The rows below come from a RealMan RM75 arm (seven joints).
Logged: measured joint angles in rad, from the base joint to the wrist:
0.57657, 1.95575, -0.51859, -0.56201, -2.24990, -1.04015, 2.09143
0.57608, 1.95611, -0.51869, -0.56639, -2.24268, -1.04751, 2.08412
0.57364, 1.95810, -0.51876, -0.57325, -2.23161, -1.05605, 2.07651
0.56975, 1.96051, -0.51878, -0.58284, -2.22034, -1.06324, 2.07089
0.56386, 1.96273, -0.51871, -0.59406, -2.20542, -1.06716, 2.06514
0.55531, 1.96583, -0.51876, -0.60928, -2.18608, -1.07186, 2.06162
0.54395, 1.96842, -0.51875, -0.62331, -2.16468, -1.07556, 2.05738
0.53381, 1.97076, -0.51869, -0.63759, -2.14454, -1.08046, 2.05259
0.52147, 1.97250, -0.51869, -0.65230, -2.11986, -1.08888, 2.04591
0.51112, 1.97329, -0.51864, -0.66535, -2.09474, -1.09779, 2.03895
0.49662, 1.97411, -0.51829, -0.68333, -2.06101, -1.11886, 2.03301
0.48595, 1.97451, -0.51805, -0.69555, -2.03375, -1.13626, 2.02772
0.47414, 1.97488, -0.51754, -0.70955, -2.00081, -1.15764, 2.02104
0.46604, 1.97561, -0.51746, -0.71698, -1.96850, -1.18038, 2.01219
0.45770, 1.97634, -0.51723, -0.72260, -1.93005, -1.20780, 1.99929
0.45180, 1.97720, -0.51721, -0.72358, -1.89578, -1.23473, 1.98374
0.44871, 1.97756, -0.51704, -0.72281, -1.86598, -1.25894, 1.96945
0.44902, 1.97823, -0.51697, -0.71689, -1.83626, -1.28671, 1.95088
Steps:
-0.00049, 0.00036, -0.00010, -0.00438, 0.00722, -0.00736, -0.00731
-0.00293, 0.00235, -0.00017, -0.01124, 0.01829, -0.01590, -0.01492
-0.00682, 0.00476, -0.00019, -0.02083, 0.02956, -0.02309, -0.02054
-0.01271, 0.00698, -0.00012, -0.03205, 0.04448, -0.02701, -0.02629
-0.02126, 0.01008, -0.00017, -0.04727, 0.06382, -0.03171, -0.02981
-0.03262, 0.01267, -0.00016, -0.06130, 0.08522, -0.03541, -0.03405
-0.04276, 0.01501, -0.00010, -0.07558, 0.10536, -0.04031, -0.03884
-0.05510, 0.01675, -0.00010, -0.09029, 0.13004, -0.04873, -0.04552
-0.06545, 0.01754, -0.00005, -0.10334, 0.15516, -0.05764, -0.05248
-0.07995, 0.01836, 0.00030, -0.12132, 0.18889, -0.07871, -0.05842
-0.09062, 0.01876, 0.00054, -0.13354, 0.21615, -0.09611, -0.06371
-0.10243, 0.01913, 0.00105, -0.14754, 0.24909, -0.11749, -0.07039
-0.11053, 0.01986, 0.00113, -0.15497, 0.28140, -0.14023, -0.07924
-0.11887, 0.02059, 0.00136, -0.16059, 0.31985, -0.16765, -0.09214
-0.12477, 0.02145, 0.00138, -0.16157, 0.35412, -0.19458, -0.10769
-0.12786, 0.02181, 0.00155, -0.16080, 0.38392, -0.21879, -0.12198
-0.12755, 0.02248, 0.00162, -0.15488, 0.41364, -0.24656, -0.14055

